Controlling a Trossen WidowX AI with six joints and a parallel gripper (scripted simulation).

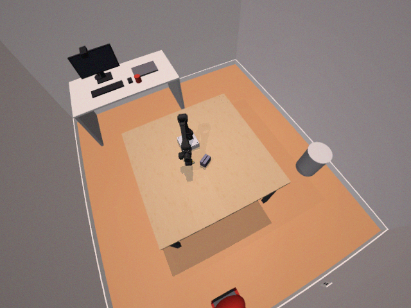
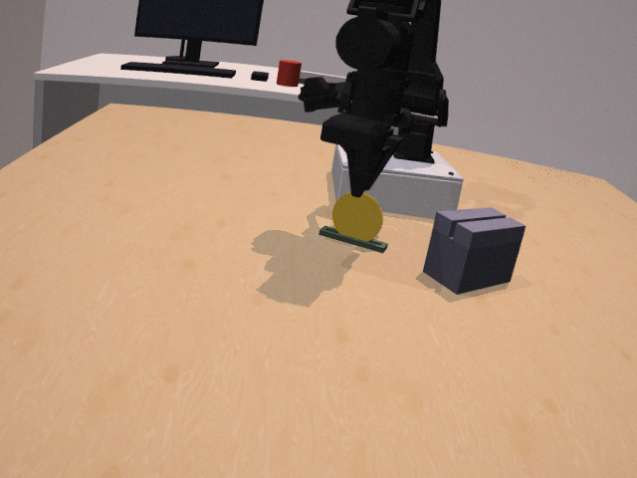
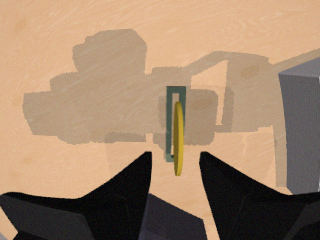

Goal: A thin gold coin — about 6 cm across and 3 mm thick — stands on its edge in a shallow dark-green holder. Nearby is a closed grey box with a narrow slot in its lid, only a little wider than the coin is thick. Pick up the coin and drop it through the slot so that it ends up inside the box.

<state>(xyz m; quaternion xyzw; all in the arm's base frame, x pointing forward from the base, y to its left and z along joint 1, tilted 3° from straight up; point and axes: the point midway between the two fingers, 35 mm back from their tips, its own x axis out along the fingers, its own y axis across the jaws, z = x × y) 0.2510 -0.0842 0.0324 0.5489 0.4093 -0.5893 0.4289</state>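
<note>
The gold coin lies 30 mm below my gripper tip.
</note>
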